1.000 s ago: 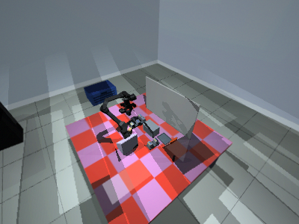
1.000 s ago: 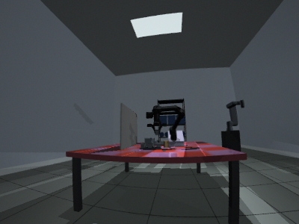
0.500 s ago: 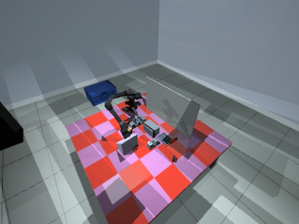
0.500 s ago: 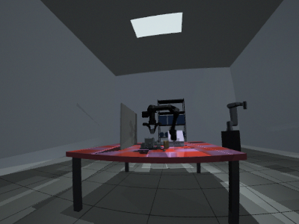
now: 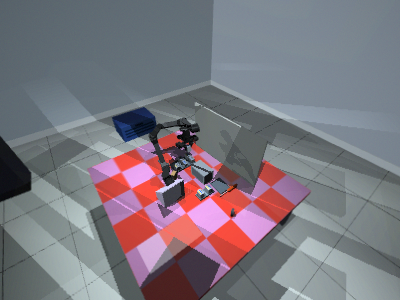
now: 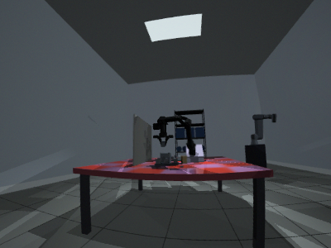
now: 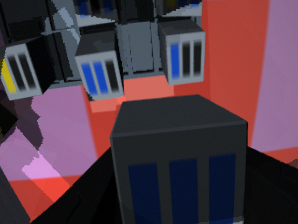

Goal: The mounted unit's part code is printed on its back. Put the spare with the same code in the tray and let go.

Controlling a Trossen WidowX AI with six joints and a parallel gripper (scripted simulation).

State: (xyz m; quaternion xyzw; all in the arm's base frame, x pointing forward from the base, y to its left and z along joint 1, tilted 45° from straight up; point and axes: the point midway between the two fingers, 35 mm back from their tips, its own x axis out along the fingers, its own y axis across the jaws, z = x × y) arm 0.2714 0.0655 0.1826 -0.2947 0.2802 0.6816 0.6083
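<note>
My gripper tip is now 80 mm short of the dark tray, 340 mm to the left of it and 170 mm above it. From my gripper tip the other things lie so: grey upright panel (250 mm ahead, 150 mm to the right, 50 mm above).
</note>
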